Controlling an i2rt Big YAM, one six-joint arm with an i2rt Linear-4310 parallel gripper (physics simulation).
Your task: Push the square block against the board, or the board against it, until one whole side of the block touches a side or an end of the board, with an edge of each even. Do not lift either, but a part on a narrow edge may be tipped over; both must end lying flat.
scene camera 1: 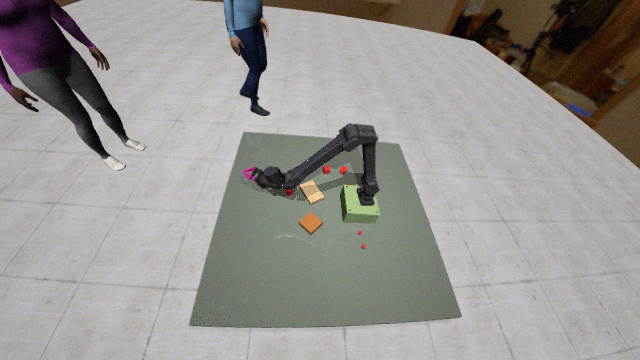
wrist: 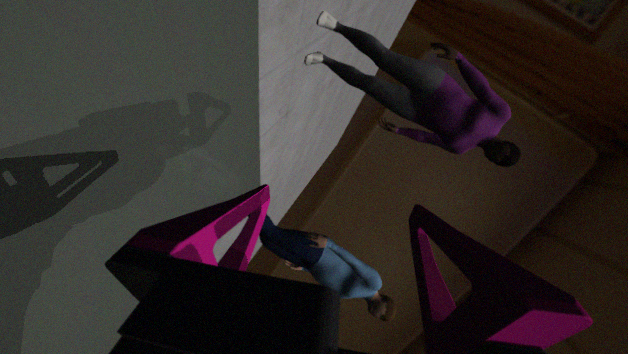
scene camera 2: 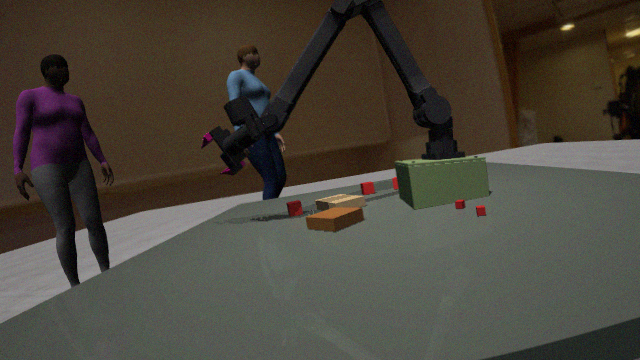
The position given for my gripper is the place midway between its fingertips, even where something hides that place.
Note:
My gripper (scene camera 2: pixel 212 160) is open, with nothing in its grasp. I also see an orange square block (scene camera 2: pixel 334 219).
My gripper is seen too in the wrist view (wrist: pixel 338 201). The wrist view misses the orange square block: it is out of frame.

